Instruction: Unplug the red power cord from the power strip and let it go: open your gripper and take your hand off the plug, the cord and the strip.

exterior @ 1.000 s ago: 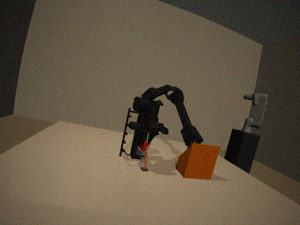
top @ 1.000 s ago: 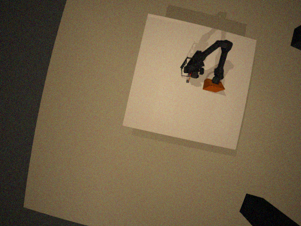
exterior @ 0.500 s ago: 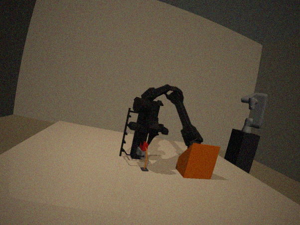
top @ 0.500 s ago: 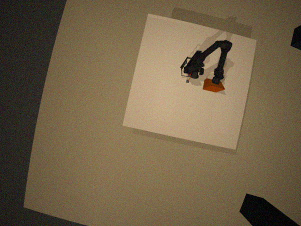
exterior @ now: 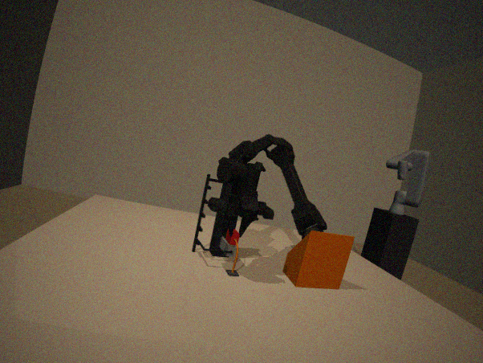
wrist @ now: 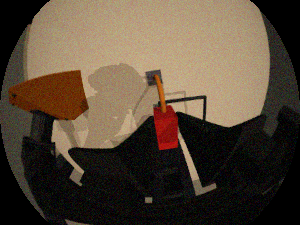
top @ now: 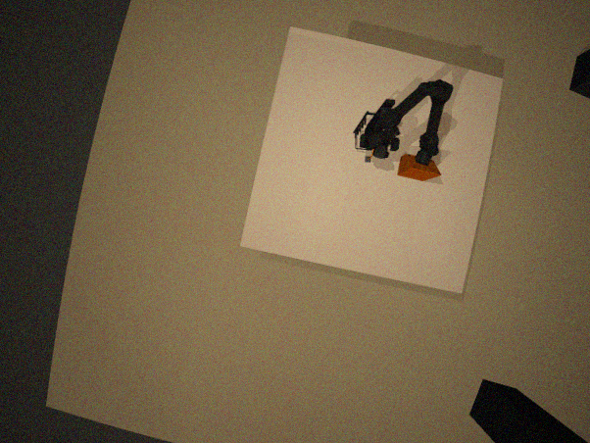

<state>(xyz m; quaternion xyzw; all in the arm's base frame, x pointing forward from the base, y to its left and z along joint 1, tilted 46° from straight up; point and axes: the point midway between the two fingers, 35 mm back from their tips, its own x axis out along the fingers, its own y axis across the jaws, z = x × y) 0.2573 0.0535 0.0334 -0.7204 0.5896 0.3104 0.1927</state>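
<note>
Right now my gripper tip is 40 mm to the left of the red plug and 10 mm short of it. Round my gripper tip: dark foot 100 mm below, 40 mm to the left, 10 mm behind.
</note>
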